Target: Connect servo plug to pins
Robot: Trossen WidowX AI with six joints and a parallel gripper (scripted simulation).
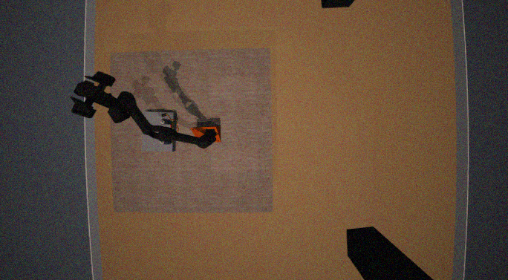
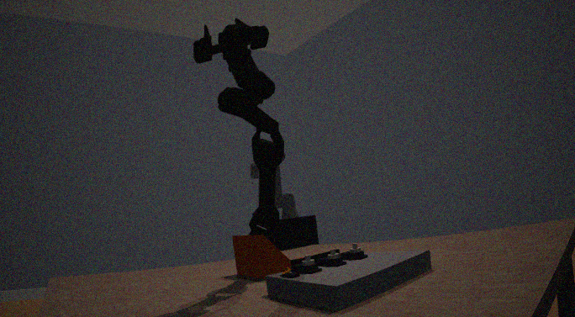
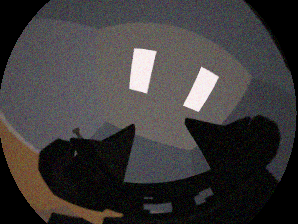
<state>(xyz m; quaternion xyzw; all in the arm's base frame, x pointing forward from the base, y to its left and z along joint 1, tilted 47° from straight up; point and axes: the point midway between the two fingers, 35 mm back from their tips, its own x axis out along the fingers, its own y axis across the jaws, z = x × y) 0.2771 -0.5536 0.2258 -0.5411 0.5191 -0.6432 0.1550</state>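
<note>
My gripper tip is 65 cm above the printed holder, 19 cm to the right of it and 18 cm short of it.
</note>
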